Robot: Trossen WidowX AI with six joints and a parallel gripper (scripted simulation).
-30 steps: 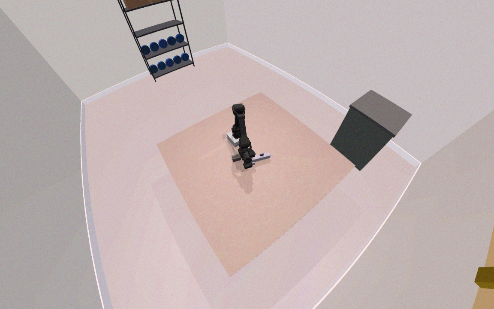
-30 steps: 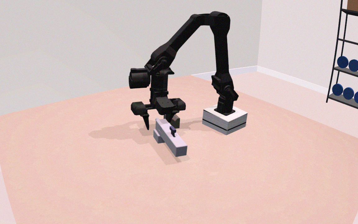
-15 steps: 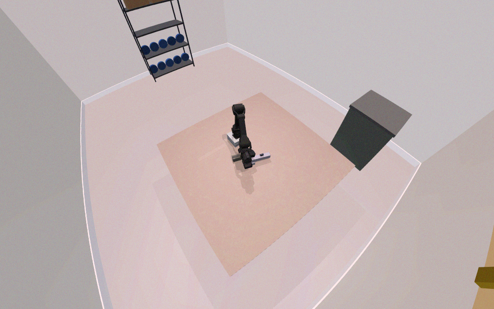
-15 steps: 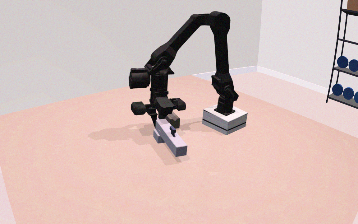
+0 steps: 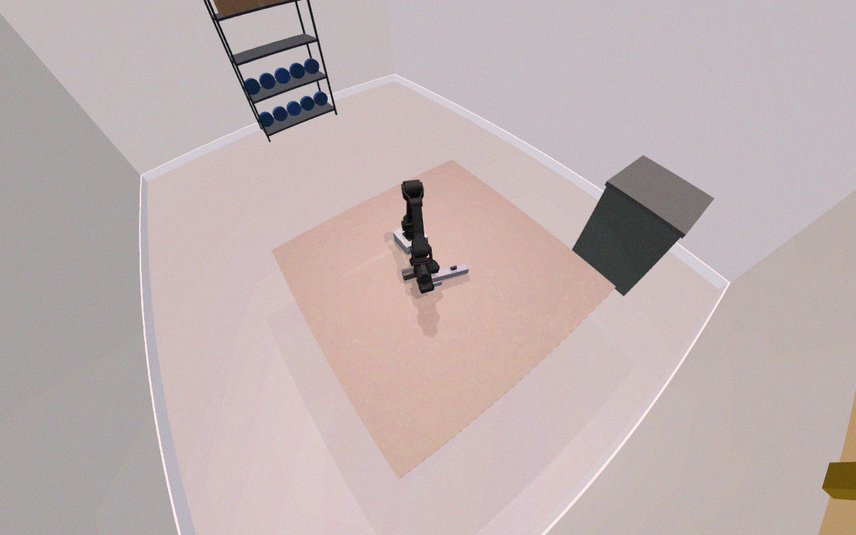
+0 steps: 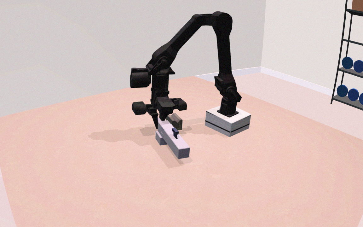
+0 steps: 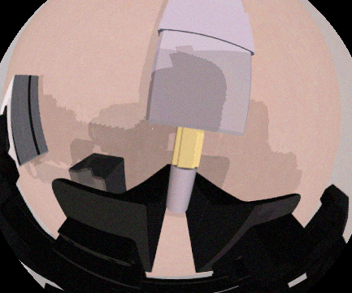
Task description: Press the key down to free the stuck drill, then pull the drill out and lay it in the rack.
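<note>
Right now the drill is 20 mm ahead of my gripper tip, 50 mm to the left of it and 30 mm above it. Also, from my gripper tip: dark key: 50 mm ahead, 140 mm to the left, 30 mm above; then dark rack: 80 mm behind, 10 mm to the right.
</note>
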